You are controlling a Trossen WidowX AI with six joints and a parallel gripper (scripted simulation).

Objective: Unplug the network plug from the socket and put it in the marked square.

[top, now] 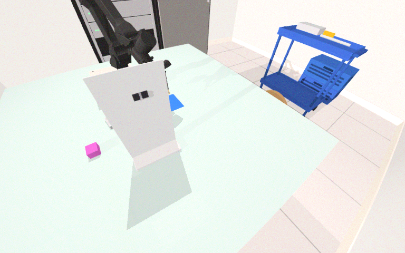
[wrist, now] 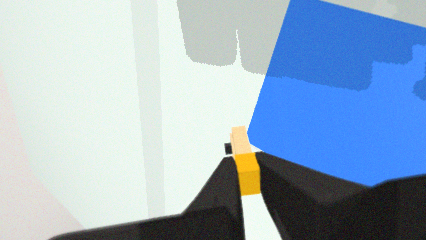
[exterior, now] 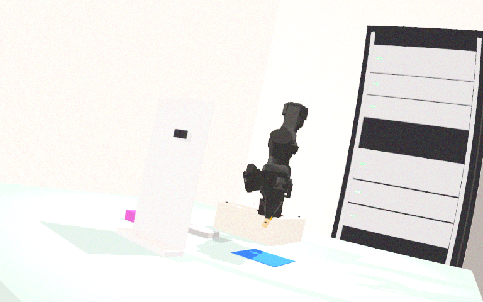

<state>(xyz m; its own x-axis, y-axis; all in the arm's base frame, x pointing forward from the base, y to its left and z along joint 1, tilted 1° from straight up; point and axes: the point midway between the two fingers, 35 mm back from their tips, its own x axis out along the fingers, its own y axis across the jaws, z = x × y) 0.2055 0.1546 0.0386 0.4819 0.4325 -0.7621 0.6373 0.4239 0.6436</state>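
The blue marked square lies 2 cm behind my gripper tip and 9 cm below it. Also, from my gripper tip: network plug right at my gripper tip; then white upright panel 23 cm ahead, 11 cm to the right, 5 cm above.
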